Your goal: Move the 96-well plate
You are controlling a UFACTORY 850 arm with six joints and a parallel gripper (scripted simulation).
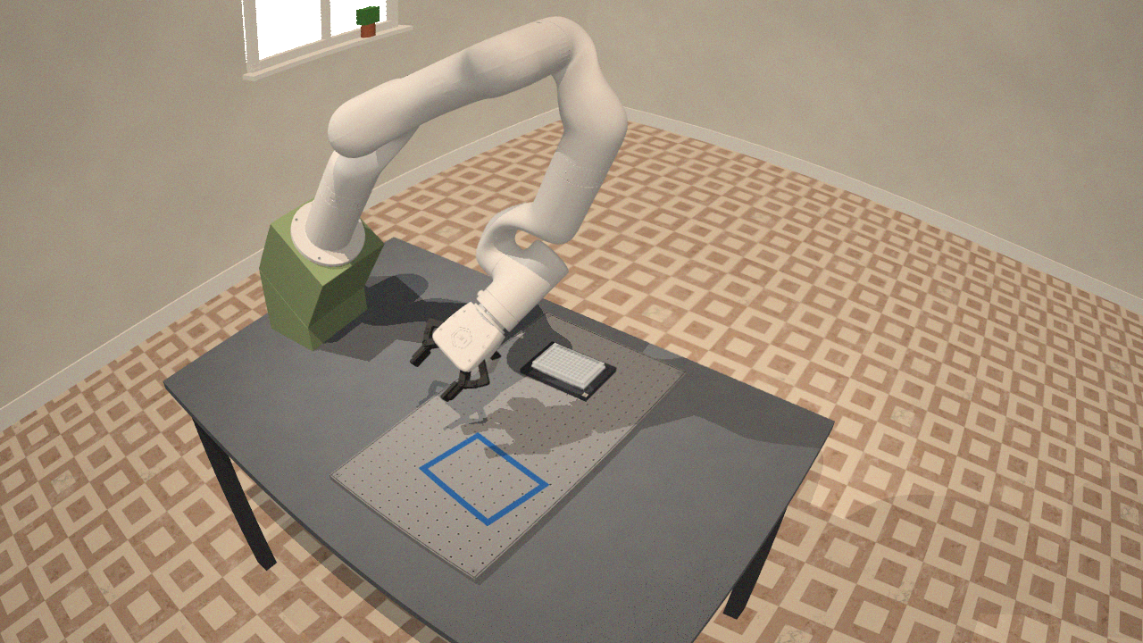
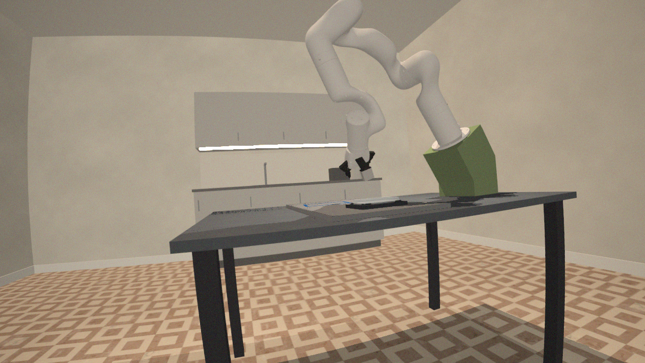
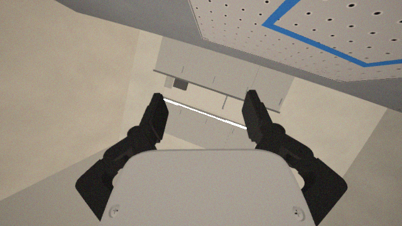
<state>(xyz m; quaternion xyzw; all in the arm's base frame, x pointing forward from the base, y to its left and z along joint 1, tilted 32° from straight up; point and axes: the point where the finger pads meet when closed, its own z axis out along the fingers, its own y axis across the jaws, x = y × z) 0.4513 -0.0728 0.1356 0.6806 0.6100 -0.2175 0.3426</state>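
Right now the 96-well plate is 32 cm to the left of my hand, 12 cm below it and 5 cm ahead of it. The rest, counted from my hand: black plate nest: 32 cm to the left, 13 cm below, 5 cm ahead; label: 28 cm to the left, 13 cm below, 13 cm ahead.
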